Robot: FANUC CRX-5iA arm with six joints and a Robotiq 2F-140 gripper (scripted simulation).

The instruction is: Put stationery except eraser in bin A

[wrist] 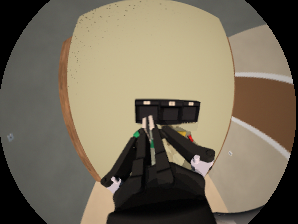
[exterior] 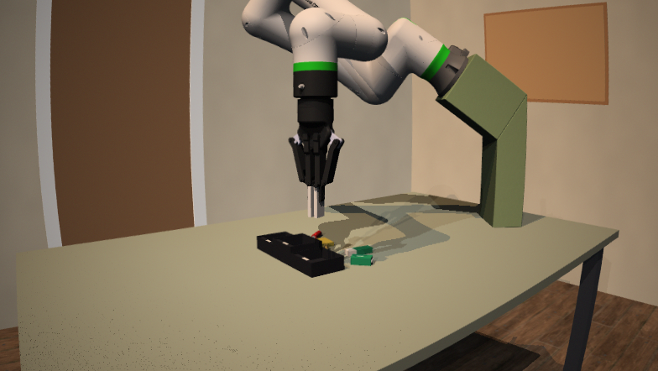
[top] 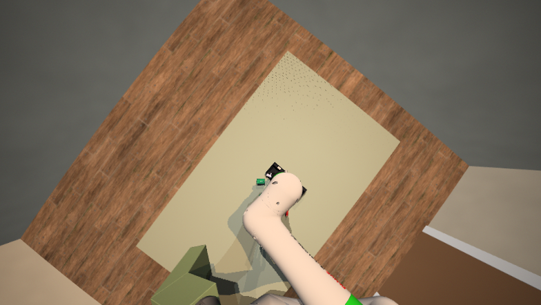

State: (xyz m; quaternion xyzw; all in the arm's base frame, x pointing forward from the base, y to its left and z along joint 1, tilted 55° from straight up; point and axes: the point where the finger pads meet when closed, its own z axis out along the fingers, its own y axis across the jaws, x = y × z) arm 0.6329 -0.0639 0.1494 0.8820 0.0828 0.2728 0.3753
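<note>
The yellow block is 160 mm behind my hand, 140 mm below it and 80 mm to the right of it. From my hand the other things lie so: brass thing: 140 mm below, 120 mm behind, 50 mm to the right; green block: 140 mm below, 80 mm to the left, 80 mm behind; green-and-white block: 140 mm below, 130 mm behind, 30 mm to the left.
</note>
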